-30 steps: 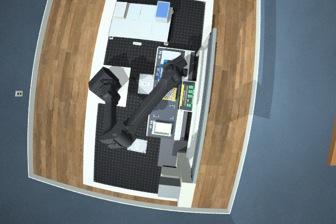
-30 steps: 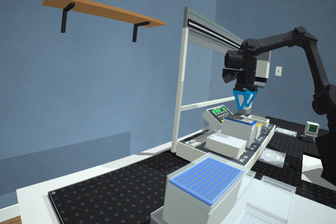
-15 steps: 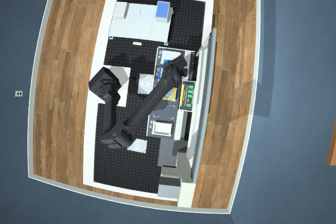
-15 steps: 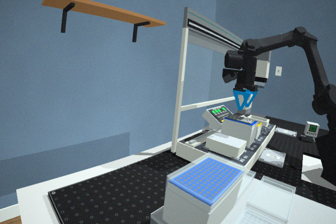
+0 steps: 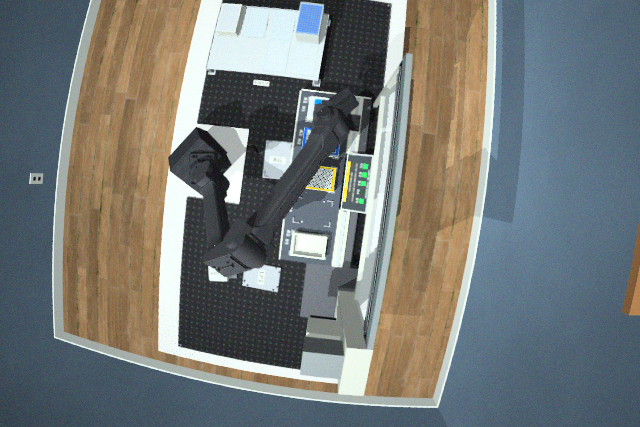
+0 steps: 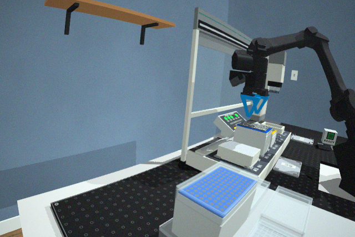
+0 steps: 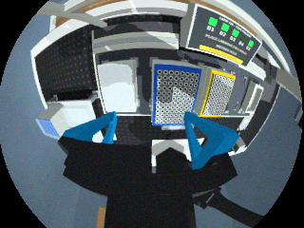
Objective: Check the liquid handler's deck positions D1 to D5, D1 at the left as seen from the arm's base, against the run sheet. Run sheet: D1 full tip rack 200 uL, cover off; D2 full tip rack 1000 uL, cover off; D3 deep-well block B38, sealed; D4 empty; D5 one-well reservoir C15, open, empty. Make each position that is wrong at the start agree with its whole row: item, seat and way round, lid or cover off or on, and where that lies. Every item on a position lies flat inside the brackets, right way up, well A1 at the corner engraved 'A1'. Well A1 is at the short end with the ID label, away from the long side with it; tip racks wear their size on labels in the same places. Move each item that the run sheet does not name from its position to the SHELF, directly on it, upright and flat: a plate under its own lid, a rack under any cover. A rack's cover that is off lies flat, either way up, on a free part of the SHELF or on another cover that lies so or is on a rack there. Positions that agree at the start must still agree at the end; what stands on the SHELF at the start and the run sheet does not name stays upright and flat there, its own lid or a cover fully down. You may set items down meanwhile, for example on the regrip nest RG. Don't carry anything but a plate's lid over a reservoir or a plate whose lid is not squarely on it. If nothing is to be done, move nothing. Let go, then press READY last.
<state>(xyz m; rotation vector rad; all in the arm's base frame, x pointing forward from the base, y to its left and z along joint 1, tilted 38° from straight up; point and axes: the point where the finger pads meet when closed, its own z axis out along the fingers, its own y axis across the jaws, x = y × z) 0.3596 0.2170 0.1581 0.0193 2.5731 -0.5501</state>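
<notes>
My gripper is now 3 cm past the yellow-rimmed tip rack, 17 cm to the left of it and 11 cm above it. Round my hand: frame post (20 cm ahead, 11 cm to the left, 3 cm above); blue-rimmed tip rack (2 cm behind, 5 cm to the right, 8 cm below); white deep-well block (1 cm ahead, 8 cm to the left, 13 cm below).
</notes>
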